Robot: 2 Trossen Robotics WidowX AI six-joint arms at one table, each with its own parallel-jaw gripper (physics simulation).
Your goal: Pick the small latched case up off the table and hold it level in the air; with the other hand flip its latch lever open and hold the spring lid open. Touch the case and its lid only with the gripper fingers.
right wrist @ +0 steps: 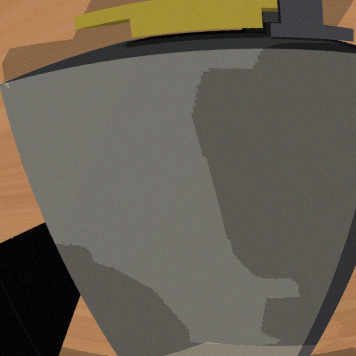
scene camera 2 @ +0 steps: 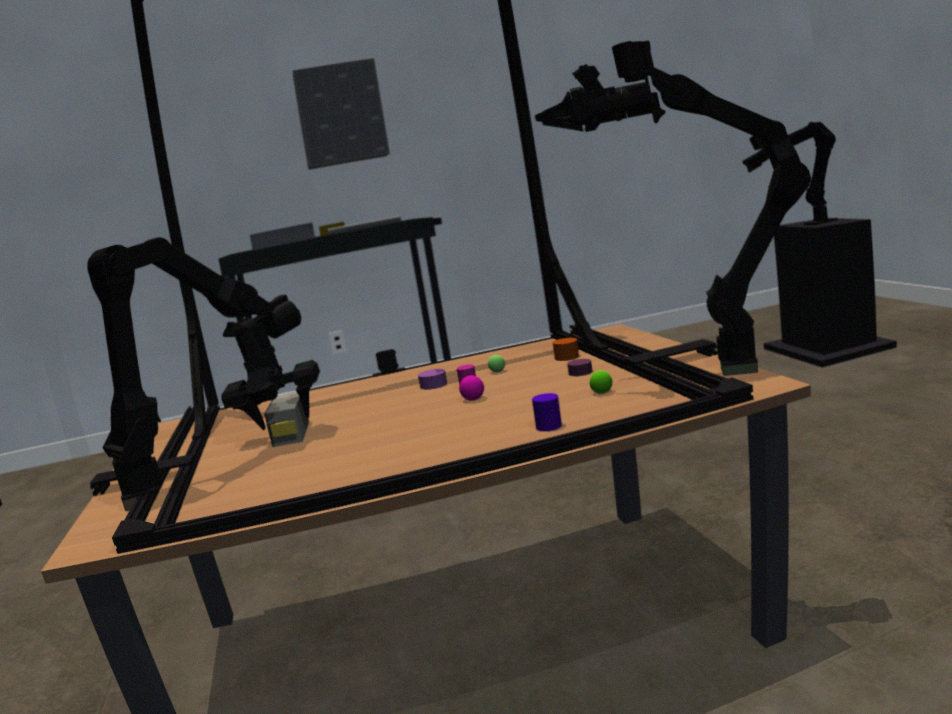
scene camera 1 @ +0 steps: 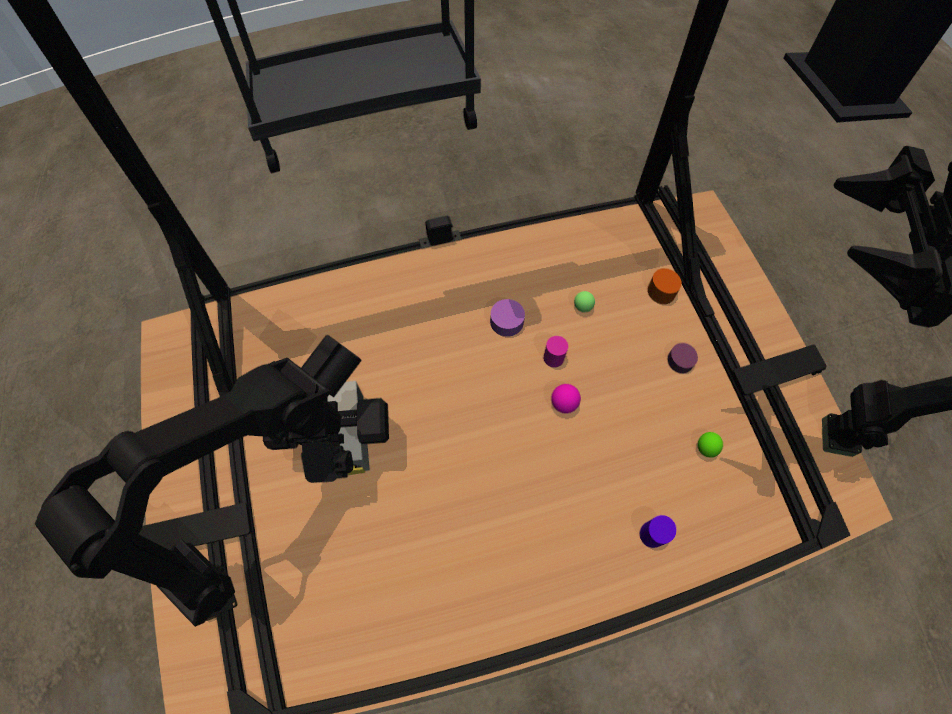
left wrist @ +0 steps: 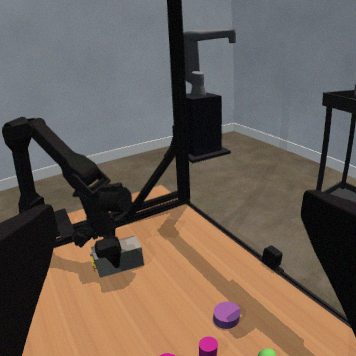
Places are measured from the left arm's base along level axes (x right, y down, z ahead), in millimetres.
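Pixels of known places: left gripper, between the fingertips: (scene camera 2: 539, 120) (scene camera 1: 842, 215) (left wrist: 179, 211); right gripper, between the fingertips: (right wrist: 230, 219) (scene camera 1: 343, 434) (left wrist: 115, 257); left arm's base, origin of its link: (scene camera 2: 738, 359) (scene camera 1: 844, 433); right arm's base, origin of its link: (scene camera 2: 141, 489) (scene camera 1: 212, 593).
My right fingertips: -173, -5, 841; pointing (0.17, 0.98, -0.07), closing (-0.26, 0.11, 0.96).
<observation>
Ahead of a thing's pixels: the offset from my right fingertips to its top centre, as dx, dy, dz. "spot": to the spot under its first point. Level surfaces: height alone.
The small grey case @[+3, -41, -3] (scene camera 1: 347, 401) (scene camera 2: 286, 420) (left wrist: 131, 253) lies on the wooden table @[dy +24] (scene camera 1: 473, 567) near its left side, lid shut. Its yellow latch lever @[-57, -20, -29] (right wrist: 176, 15) (scene camera 2: 284, 428) lies flat against one end. In the right wrist view the lid @[spot: -34, -41, -26] (right wrist: 141, 176) fills the frame. My right gripper (scene camera 1: 349, 441) (scene camera 2: 279, 397) (left wrist: 115, 257) is open and lowered over the case, one finger on each long side, not clamped. My left gripper (scene camera 2: 544, 116) is open and empty, high in the air over the far right of the table.
Several small coloured pieces stand on the table's right half: a purple disc @[+270, -4, -213] (scene camera 1: 507, 316), a magenta ball @[+136, -24, -335] (scene camera 1: 565, 398), a green ball @[+106, -18, -585] (scene camera 1: 710, 444), a violet cylinder @[-51, -26, -508] (scene camera 1: 659, 530). A black frame rail (scene camera 1: 544, 645) runs round the table. A cart (scene camera 1: 360, 106) stands behind.
</observation>
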